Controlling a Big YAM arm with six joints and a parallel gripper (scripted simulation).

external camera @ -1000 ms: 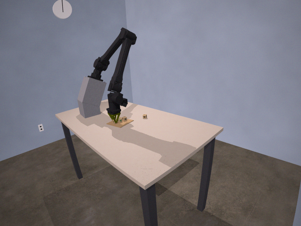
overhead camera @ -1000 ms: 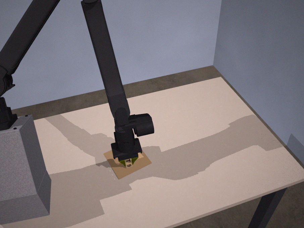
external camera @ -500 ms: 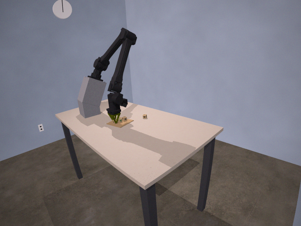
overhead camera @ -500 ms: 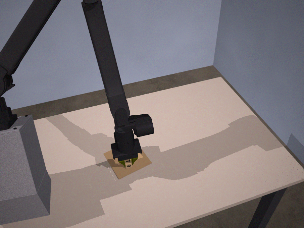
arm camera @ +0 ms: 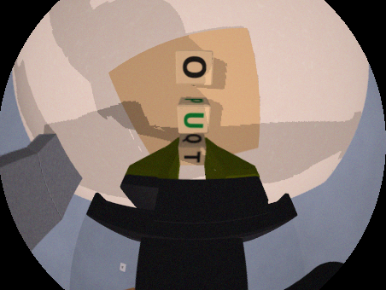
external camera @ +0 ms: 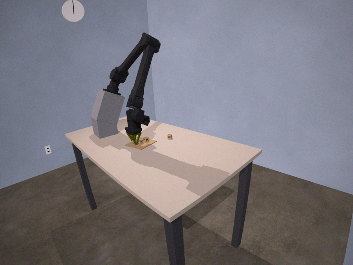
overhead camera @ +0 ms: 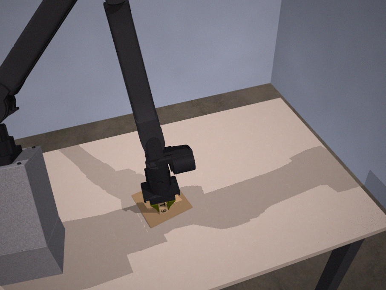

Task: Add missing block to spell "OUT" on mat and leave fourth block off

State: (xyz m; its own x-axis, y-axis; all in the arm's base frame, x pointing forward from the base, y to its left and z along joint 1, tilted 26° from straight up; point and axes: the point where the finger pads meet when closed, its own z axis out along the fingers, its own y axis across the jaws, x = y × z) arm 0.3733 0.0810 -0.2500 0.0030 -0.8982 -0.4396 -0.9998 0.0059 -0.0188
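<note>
My hand is right at the T block. Round my hand: U block: 40 mm to the left; mat: 40 mm to the left, 10 mm below.
</note>
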